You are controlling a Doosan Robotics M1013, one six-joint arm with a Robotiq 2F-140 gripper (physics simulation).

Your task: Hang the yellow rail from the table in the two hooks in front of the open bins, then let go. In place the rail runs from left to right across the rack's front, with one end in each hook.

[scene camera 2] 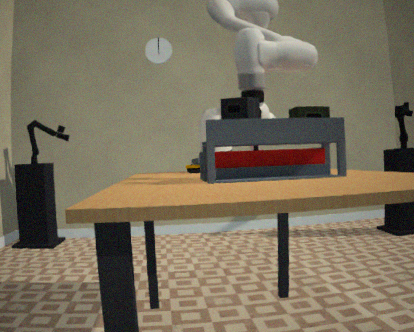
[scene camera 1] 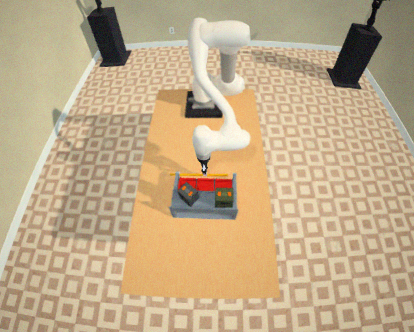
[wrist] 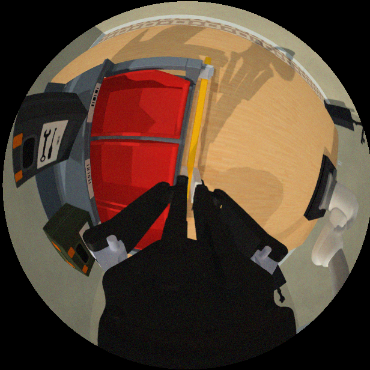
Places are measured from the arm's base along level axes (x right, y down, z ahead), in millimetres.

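Where they show: gripper, fingertip midpoint: [scene camera 1: 205, 174]; arm's base at its link origin: [scene camera 1: 204, 101].
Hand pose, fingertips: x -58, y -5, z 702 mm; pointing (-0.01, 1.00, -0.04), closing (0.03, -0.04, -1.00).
Each offset is from my fingertips to the centre of the thing.
The yellow rail {dx +41, dy +4, dz +1 mm} [scene camera 1: 192, 175] [scene camera 2: 192, 167] [wrist: 197, 120] runs left to right along the rack's bin side. My gripper [scene camera 1: 204, 173] [wrist: 188, 174] is shut on the rail near its middle. In scene camera 1 the rail's left end sticks out past the rack's left post, and its right end stops a little short of the right post. In the wrist view the far hook [wrist: 207, 71] covers part of the rail, with the rail's end showing beyond it; whether the rail is seated in it I cannot tell. The other hook is hidden behind my gripper in the wrist view.
The grey rack {dx -11, dy -35, dz +138 mm} [scene camera 1: 204, 213] [scene camera 2: 275, 131] holds red bins {dx -8, dy +2, dz +109 mm} [scene camera 1: 206, 185] [scene camera 2: 270, 157] [wrist: 135, 110]. A dark grey case {dx +75, dy -122, dz +206 mm} [scene camera 1: 188, 194] [scene camera 2: 240, 107] [wrist: 55, 135] and a green case {dx -123, dy -105, dz +206 mm} [scene camera 1: 224, 197] [scene camera 2: 310, 112] [wrist: 75, 240] stand on its top.
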